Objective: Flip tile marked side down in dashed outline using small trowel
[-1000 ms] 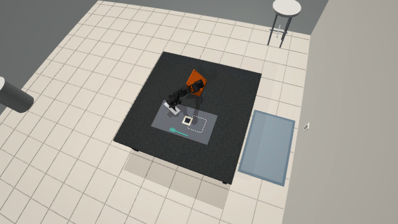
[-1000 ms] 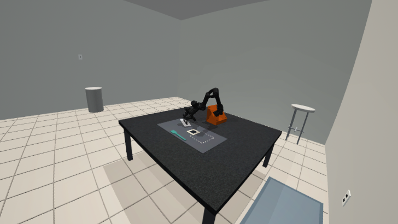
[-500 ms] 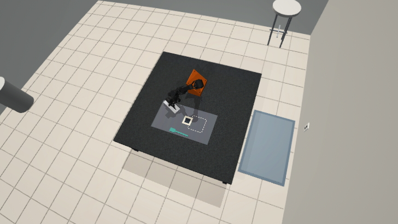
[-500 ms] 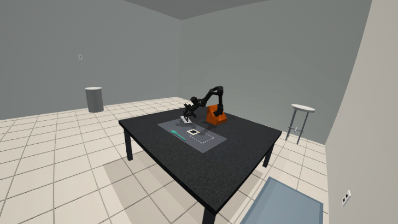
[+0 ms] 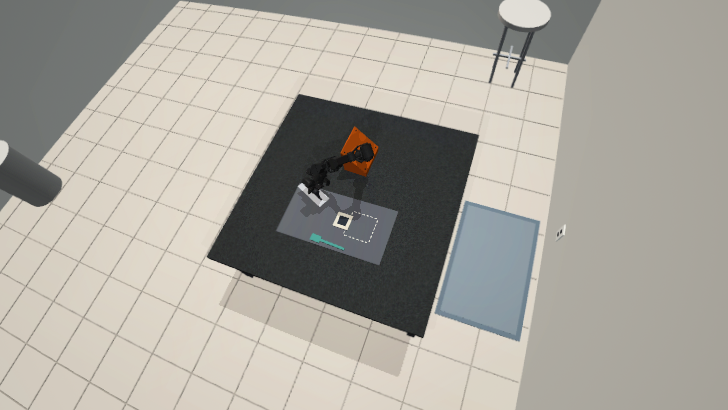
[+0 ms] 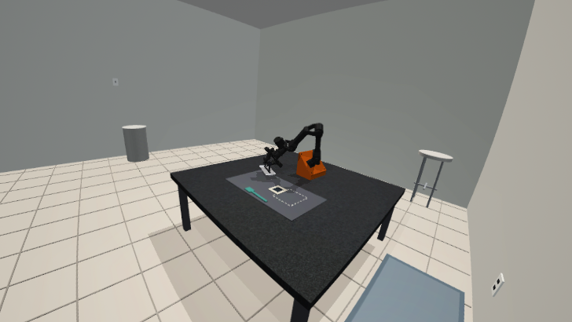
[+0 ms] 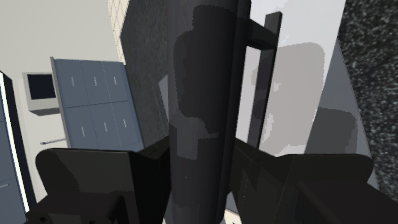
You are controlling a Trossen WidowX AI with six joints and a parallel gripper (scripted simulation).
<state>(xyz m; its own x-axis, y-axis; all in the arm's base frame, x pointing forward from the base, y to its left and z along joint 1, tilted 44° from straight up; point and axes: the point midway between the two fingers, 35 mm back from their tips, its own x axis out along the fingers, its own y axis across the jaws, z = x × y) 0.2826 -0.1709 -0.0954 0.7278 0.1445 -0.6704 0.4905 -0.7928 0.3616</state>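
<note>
Now: gripper tip 18 cm to the right of the grey mat, 12 cm above it and 9 cm short of it. Round my gripper tip: square tile 21 cm to the left, 10 cm below, 8 cm ahead; then teal flat tool 23 cm ahead, 14 cm to the left, 10 cm below.
</note>
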